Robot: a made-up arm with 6 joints.
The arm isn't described. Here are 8 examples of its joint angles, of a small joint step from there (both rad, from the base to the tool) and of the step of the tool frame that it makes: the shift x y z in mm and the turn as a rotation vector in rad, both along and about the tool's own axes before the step.
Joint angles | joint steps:
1: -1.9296 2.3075 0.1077 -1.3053 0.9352 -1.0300 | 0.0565 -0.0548 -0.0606 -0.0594 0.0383 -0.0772
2: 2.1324 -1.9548 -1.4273 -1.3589 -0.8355 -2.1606 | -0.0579 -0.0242 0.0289 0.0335 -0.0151 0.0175
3: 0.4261 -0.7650 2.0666 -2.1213 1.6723 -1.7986 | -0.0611 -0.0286 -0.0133 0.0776 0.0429 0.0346
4: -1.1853 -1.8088 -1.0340 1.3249 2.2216 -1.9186 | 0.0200 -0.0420 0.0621 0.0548 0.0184 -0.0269
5: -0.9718 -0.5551 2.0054 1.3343 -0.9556 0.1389 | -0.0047 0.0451 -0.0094 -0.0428 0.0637 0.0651
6: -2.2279 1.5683 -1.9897 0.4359 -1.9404 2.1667 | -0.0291 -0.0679 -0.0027 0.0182 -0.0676 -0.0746
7: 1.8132 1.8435 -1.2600 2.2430 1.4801 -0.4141 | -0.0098 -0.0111 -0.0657 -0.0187 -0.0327 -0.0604
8: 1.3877 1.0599 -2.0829 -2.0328 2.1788 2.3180 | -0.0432 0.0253 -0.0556 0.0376 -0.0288 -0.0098
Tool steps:
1: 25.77 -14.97 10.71 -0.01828 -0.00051 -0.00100
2: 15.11 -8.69 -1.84 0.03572 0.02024 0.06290
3: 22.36 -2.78 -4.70 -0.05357 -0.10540 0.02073
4: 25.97 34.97 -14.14 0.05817 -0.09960 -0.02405
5: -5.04 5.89 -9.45 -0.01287 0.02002 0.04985
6: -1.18 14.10 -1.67 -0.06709 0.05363 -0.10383
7: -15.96 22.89 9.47 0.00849 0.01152 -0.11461
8: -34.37 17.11 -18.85 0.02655 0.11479 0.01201
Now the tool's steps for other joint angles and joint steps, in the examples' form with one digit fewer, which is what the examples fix.
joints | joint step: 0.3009 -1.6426 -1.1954 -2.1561 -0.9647 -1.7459 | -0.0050 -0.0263 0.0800 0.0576 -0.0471 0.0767
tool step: 27.7 -31.4 -18.0 0.0705 0.0220 0.1784
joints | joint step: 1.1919 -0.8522 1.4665 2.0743 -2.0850 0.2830 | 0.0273 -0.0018 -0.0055 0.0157 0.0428 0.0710
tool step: 9.4 -9.9 12.6 0.0337 0.0634 0.0538
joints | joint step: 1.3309 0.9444 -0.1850 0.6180 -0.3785 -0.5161 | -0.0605 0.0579 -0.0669 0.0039 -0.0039 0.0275
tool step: -19.7 56.5 -28.4 -0.0641 -0.0847 -0.0541
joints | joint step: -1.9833 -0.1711 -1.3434 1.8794 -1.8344 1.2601 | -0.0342 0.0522 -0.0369 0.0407 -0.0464 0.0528
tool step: -0.5 -30.0 -19.9 0.0504 -0.0102 0.0536
